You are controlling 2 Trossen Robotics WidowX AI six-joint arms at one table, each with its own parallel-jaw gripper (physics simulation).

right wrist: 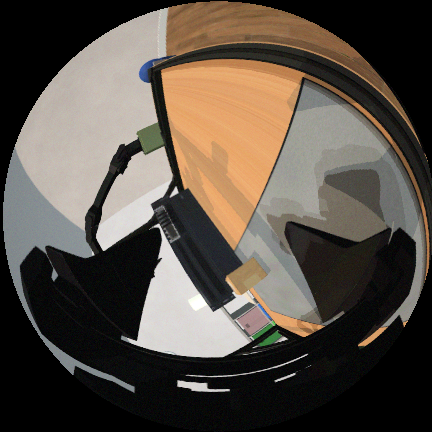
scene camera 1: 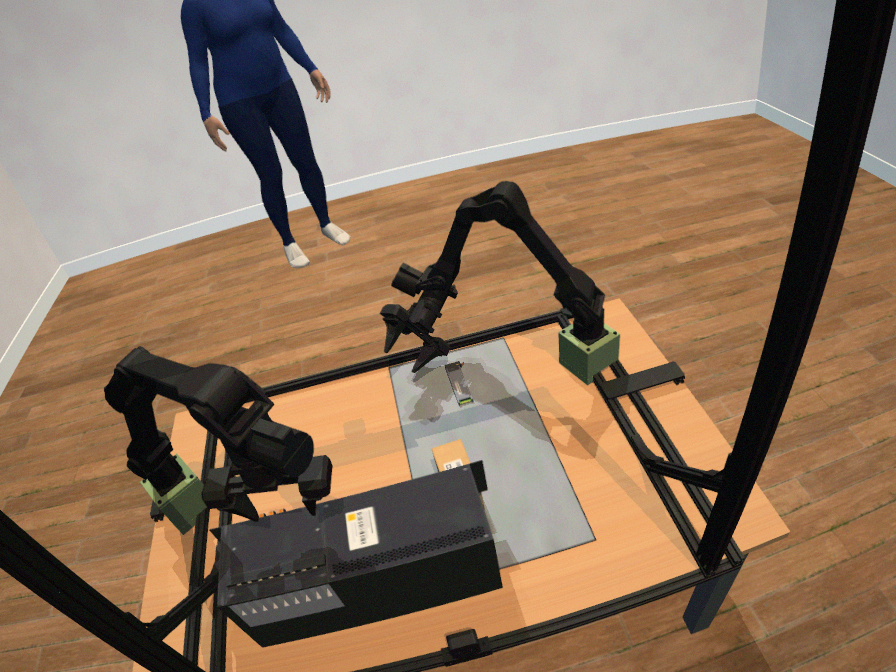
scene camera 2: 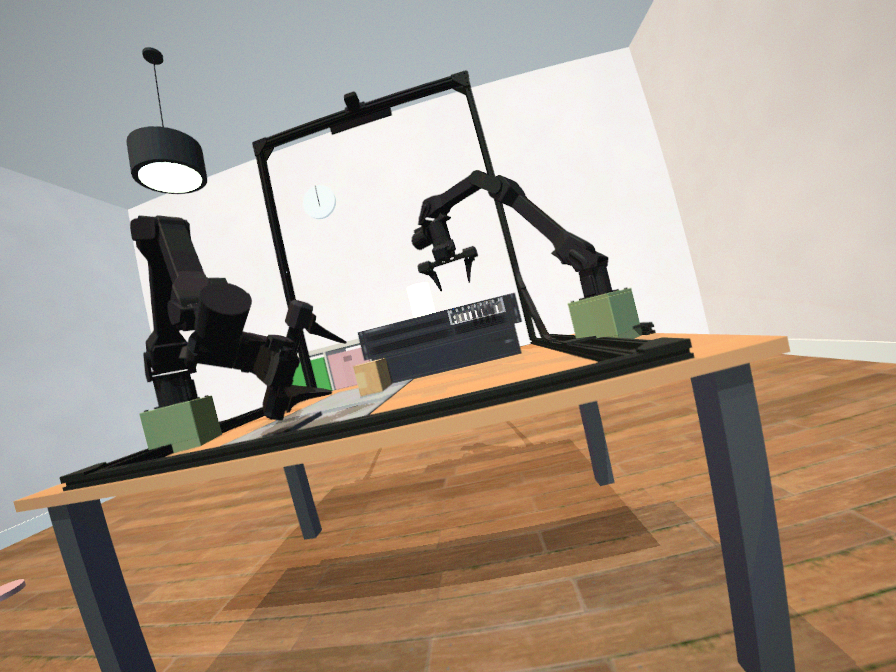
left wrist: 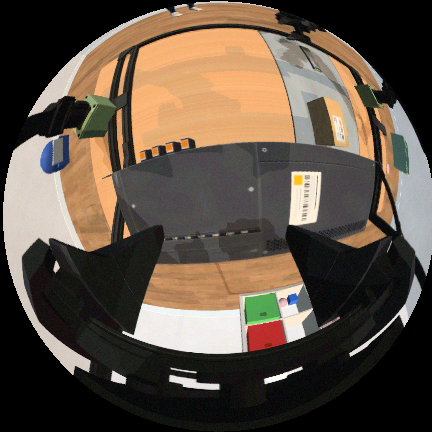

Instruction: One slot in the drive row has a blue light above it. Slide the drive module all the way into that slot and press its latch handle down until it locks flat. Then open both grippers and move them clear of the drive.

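My left gripper is open and holds nothing. There is a cardboard box too, resting on a grey mat.
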